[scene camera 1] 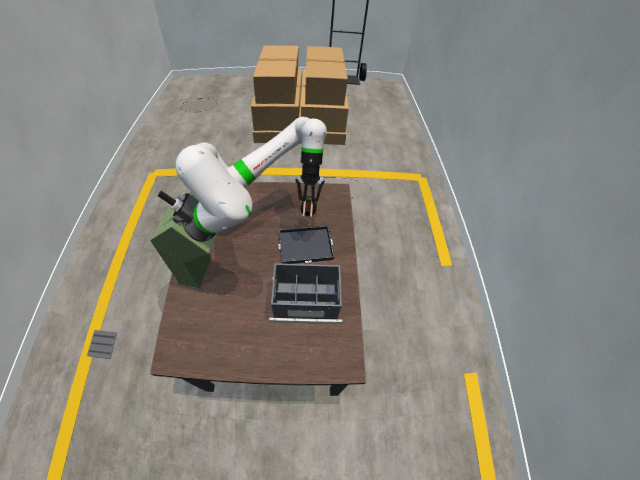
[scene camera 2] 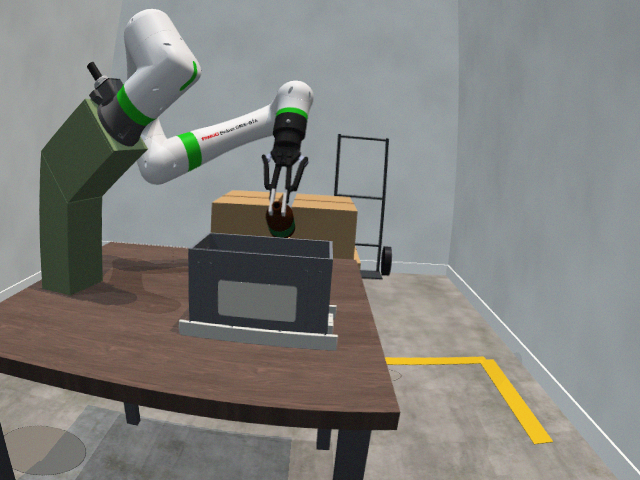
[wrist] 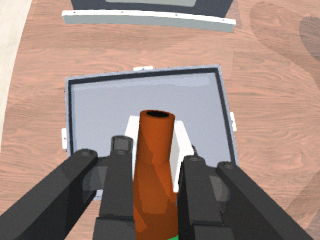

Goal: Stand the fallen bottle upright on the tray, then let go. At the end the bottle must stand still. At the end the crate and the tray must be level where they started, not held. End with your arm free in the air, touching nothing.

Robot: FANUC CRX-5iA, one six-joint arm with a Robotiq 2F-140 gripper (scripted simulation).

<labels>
A grey tray shows in scene camera 1 and in the wrist view; in scene camera 2 it is hidden by a dark grey crate. One and the same spot on the grey tray: point(wrist: 98, 106) is point(scene camera 1: 322, 252).
</labels>
